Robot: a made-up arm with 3 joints. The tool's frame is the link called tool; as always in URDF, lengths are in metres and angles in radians.
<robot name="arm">
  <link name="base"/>
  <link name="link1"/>
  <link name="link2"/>
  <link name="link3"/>
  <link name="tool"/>
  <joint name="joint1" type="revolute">
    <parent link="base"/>
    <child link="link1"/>
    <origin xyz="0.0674 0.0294 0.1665" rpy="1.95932 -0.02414 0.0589"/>
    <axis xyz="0 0 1"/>
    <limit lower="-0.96" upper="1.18"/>
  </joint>
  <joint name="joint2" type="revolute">
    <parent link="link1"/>
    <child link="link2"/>
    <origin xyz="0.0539 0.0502 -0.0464" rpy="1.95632 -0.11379 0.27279"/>
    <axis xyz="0 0 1"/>
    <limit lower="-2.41" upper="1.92"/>
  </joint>
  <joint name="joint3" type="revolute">
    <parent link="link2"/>
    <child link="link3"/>
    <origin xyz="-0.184 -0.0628 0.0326" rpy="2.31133 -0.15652 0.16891"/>
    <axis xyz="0 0 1"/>
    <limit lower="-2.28" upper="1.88"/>
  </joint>
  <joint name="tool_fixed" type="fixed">
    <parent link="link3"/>
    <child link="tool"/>
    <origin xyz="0.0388 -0.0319 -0.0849" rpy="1.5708 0 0.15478"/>
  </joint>
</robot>
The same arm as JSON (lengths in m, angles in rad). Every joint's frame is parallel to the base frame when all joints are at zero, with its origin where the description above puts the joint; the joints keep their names.
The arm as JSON. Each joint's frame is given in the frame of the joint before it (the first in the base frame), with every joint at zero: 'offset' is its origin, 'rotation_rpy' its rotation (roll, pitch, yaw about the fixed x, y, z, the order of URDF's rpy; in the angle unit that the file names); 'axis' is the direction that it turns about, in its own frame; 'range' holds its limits. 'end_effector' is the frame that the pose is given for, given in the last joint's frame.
{"length_unit": "m", "angle_unit": "rad", "chain": [
  {"id": "joint1", "offset": [0.0674, 0.0294, 0.1665], "rotation_rpy": [0.0, 0.0, 0.0], "axis": [0.063602, -0.923327, -0.378711], "range": [-0.96, 1.18]},
  {"id": "joint2", "offset": [0.0508, 0.027, 0.0653], "rotation_rpy": [0.0, 0.0, 0.0], "axis": [0.266414, 0.696338, -0.666436], "range": [-2.41, 1.92]},
  {"id": "joint3", "offset": [-0.172, 0.0944, -0.019], "rotation_rpy": [0.0, 0.0, 0.0], "axis": "+z", "range": [-2.28, 1.88]}
], "end_effector": {"offset": [0.0334, -0.0375, -0.0849], "rotation_rpy": [1.5708, 0.0, 0.0]}}

